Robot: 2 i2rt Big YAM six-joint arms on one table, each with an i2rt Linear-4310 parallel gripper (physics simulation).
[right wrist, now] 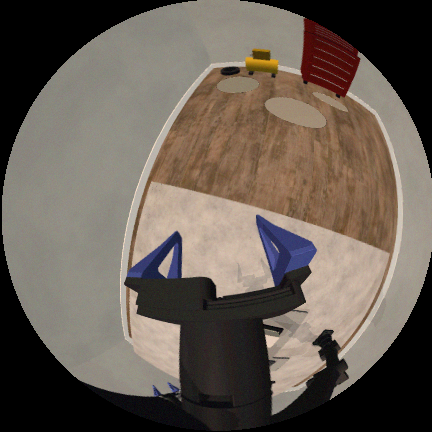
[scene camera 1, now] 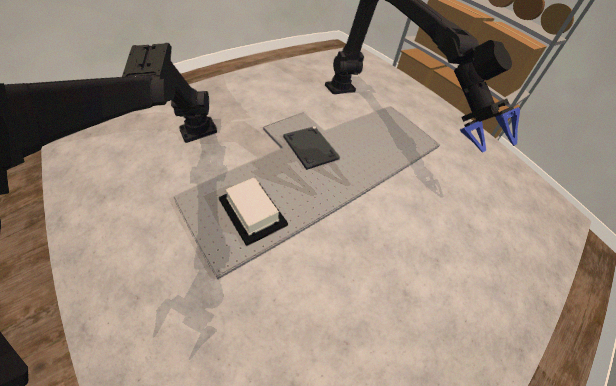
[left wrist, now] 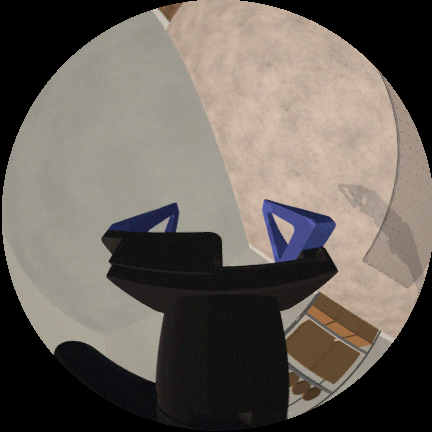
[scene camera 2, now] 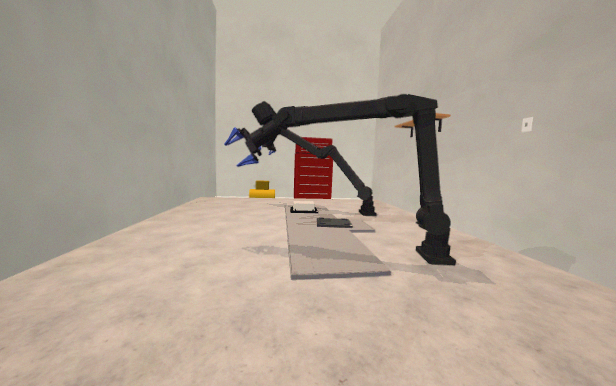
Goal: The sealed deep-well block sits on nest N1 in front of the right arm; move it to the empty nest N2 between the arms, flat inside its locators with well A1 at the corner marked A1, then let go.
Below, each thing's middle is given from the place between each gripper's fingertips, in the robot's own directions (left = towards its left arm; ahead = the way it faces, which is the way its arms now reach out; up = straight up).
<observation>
Now: the cream block (scene camera 1: pixel 252 206) 440 mm to the left of my right hand, 320 mm below it and 300 mm behind it. The rest, counted from my right hand: dark flat plate (scene camera 1: pixel 305 143) 720 mm to the left, 430 mm behind, 350 mm below.
Right now the dark flat plate is 44 cm behind my left hand, 18 cm to the right of it and 30 cm below it. Also, from my left hand: cream block 31 cm behind, 46 cm to the right, 27 cm below.
</observation>
